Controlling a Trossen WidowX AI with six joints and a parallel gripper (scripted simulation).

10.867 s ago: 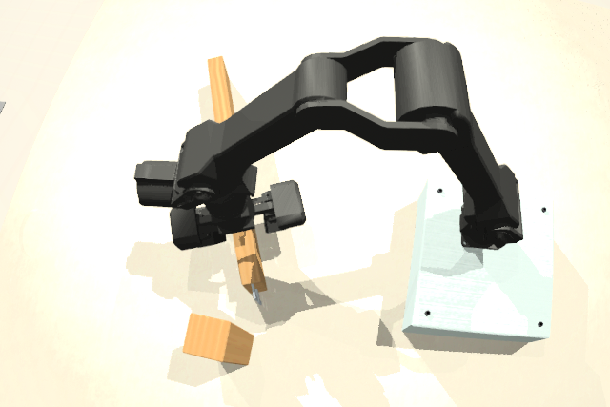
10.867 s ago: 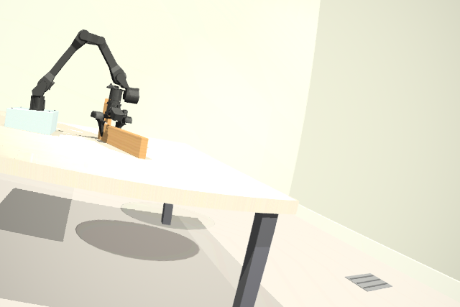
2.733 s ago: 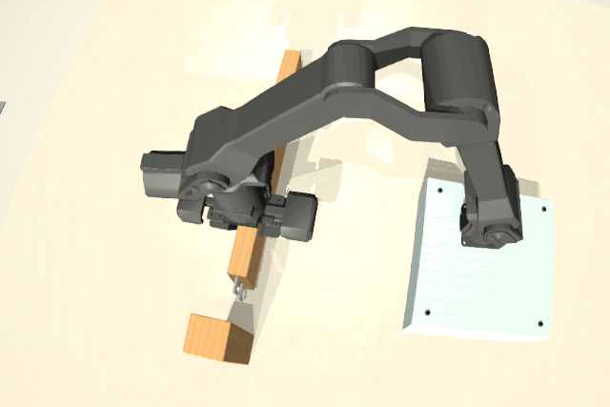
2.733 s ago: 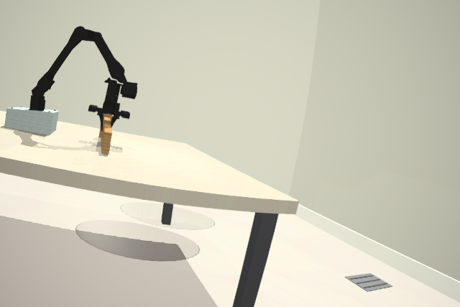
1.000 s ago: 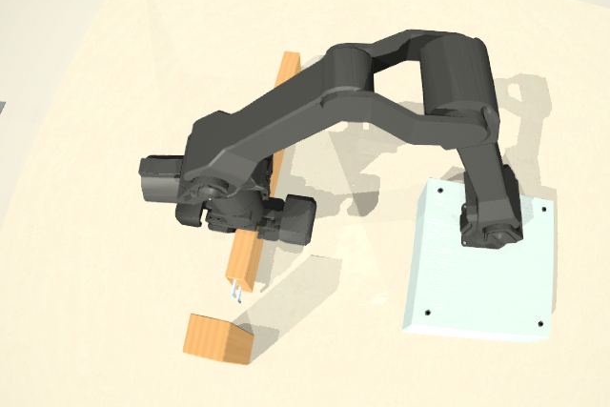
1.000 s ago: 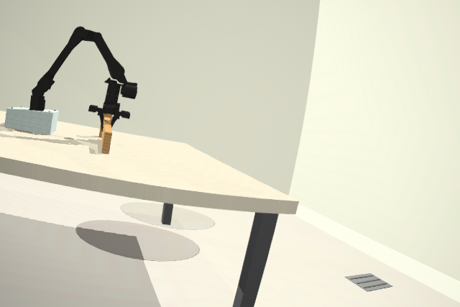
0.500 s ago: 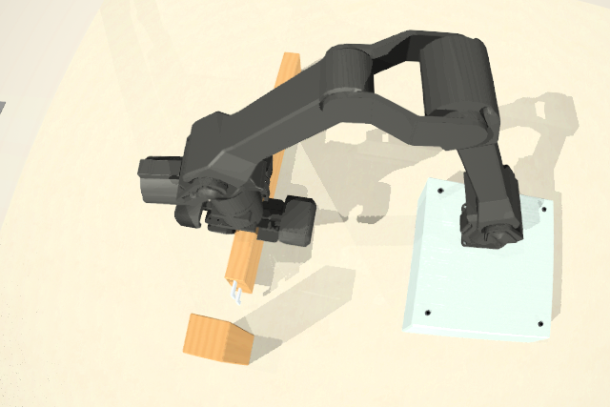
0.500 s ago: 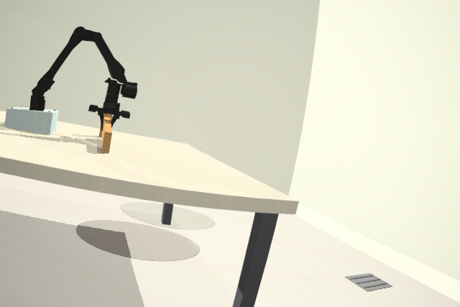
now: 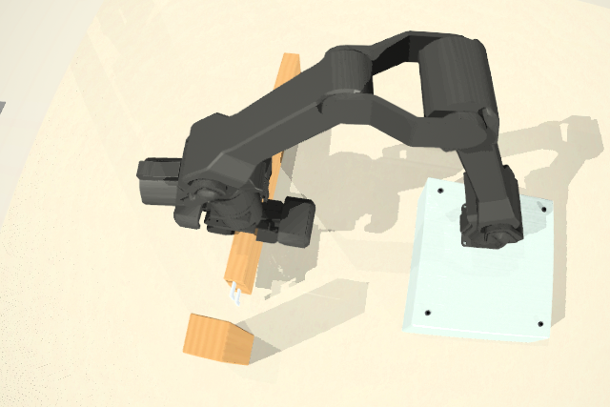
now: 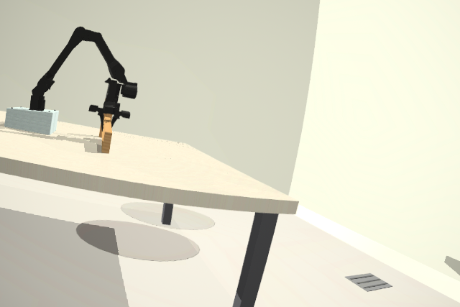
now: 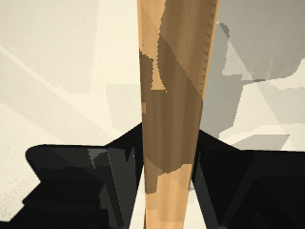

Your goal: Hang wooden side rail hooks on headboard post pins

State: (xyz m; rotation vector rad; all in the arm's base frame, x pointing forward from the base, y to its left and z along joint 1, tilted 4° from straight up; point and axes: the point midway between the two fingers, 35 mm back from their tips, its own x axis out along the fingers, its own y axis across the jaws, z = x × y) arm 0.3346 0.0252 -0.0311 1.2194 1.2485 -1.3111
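The headboard post is 1 cm ahead of my gripper tip, 17 cm to the left of it and 4 cm above it.
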